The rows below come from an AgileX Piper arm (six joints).
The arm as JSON. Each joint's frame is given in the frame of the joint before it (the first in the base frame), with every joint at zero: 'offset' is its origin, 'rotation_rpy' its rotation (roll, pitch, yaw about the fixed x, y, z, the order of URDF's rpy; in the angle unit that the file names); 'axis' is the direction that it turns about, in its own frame. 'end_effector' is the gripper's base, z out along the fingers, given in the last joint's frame.
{
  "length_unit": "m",
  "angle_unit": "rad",
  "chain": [
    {
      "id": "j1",
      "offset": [
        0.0,
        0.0,
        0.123
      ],
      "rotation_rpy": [
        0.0,
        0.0,
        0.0
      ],
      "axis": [
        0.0,
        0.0,
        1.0
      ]
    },
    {
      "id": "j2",
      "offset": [
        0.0,
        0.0,
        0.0
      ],
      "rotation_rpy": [
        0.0,
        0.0,
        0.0
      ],
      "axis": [
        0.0,
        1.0,
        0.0
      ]
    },
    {
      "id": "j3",
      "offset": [
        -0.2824,
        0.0,
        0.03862
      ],
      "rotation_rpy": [
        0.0,
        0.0,
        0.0
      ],
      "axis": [
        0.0,
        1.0,
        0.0
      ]
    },
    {
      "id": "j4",
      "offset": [
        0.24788,
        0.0,
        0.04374
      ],
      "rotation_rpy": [
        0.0,
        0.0,
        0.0
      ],
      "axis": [
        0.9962,
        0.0,
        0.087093
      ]
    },
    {
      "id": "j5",
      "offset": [
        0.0,
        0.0,
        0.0
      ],
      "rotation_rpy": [
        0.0,
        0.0,
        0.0
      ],
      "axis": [
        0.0,
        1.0,
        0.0
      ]
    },
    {
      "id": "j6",
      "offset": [
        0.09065,
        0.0,
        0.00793
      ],
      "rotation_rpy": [
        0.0,
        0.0,
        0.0
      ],
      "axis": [
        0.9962,
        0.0,
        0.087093
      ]
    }
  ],
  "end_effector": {
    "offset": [
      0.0,
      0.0,
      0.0
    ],
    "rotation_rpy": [
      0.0,
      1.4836,
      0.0
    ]
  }
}
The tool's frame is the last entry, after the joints.
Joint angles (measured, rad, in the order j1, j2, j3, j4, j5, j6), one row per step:
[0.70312, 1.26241, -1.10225, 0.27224, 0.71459, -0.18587]
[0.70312, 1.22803, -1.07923, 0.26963, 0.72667, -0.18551]
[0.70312, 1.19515, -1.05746, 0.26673, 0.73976, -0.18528]
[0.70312, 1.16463, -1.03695, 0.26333, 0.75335, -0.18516]
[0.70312, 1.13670, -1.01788, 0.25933, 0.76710, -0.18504]
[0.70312, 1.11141, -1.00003, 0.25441, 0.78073, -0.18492]
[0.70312, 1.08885, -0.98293, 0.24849, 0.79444, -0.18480]
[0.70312, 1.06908, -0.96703, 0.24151, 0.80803, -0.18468]
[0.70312, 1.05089, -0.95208, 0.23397, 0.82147, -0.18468]
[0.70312, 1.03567, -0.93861, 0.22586, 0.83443, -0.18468]
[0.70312, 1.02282, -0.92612, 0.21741, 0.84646, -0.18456]
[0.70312, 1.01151, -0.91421, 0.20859, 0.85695, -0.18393]
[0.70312, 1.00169, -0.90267, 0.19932, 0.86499, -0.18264]
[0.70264, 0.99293, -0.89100, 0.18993, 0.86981, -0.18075]
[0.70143, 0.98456, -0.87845, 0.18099, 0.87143, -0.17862]
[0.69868, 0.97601, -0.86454, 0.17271, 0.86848, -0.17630]
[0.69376, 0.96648, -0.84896, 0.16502, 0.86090, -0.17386]
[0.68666, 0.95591, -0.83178, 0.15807, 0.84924, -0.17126]
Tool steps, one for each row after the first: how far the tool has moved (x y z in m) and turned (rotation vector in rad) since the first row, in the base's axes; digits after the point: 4 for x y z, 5 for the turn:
[-0.0075, -0.0063, 0.0010, -0.00185, -0.00112, 0.00315]
[-0.0147, -0.0123, 0.0015, -0.00479, -0.00157, 0.00662]
[-0.0214, -0.0179, 0.0016, -0.00921, -0.00122, 0.01026]
[-0.0276, -0.0232, 0.0013, -0.01496, -0.00026, 0.01388]
[-0.0332, -0.0280, 0.0005, -0.02229, 0.00110, 0.01740]
[-0.0382, -0.0325, -0.0008, -0.03174, 0.00339, 0.02087]
[-0.0426, -0.0365, -0.0025, -0.04297, 0.00616, 0.02423]
[-0.0467, -0.0403, -0.0043, -0.05502, 0.00888, 0.02751]
[-0.0501, -0.0437, -0.0063, -0.06818, 0.01204, 0.03058]
[-0.0531, -0.0467, -0.0085, -0.08188, 0.01546, 0.03325]
[-0.0556, -0.0495, -0.0107, -0.09533, 0.01854, 0.03510]
[-0.0577, -0.0519, -0.0130, -0.10805, 0.02075, 0.03584]
[-0.0593, -0.0542, -0.0154, -0.11938, 0.02176, 0.03492]
[-0.0607, -0.0564, -0.0179, -0.12907, 0.02181, 0.03242]
[-0.0617, -0.0587, -0.0206, -0.13606, 0.01996, 0.02734]
[-0.0624, -0.0612, -0.0233, -0.14008, 0.01573, 0.01912]
[-0.0629, -0.0640, -0.0261, -0.14128, 0.00956, 0.00791]

